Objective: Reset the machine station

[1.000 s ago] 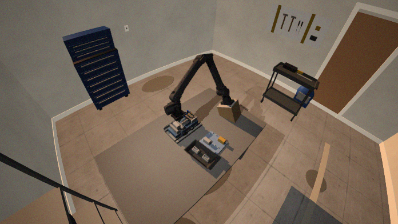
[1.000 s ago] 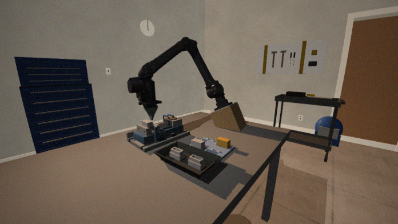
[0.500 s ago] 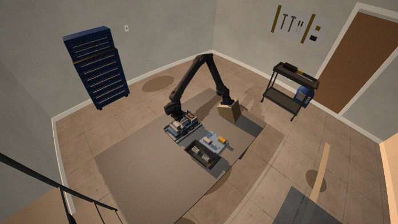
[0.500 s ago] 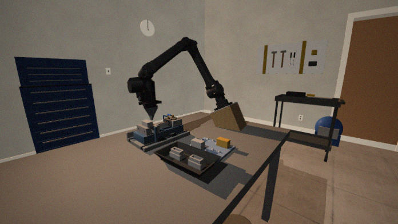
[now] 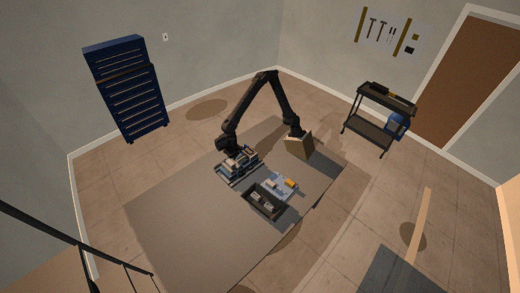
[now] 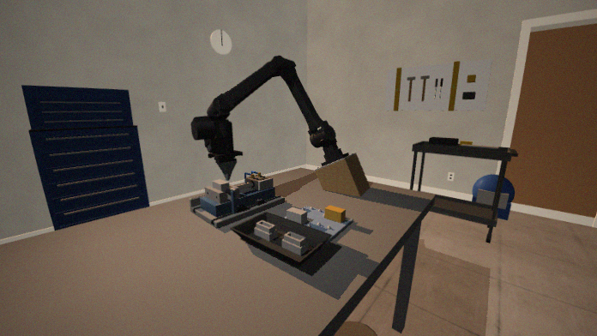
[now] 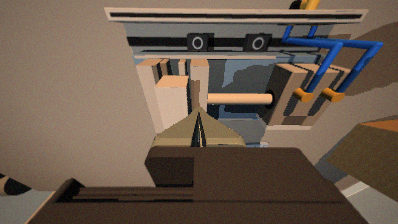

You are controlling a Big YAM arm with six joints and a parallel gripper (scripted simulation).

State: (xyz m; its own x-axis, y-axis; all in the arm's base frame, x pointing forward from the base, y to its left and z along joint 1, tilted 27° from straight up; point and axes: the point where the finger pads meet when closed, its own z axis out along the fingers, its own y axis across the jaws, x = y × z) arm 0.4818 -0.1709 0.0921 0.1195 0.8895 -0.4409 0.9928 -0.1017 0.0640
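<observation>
The vise lies 40 mm behind my hand, 10 mm to the left of it and 80 mm below it. Round my hand: yellow brass blank (140 mm behind, 360 mm to the left, 100 mm below).
</observation>
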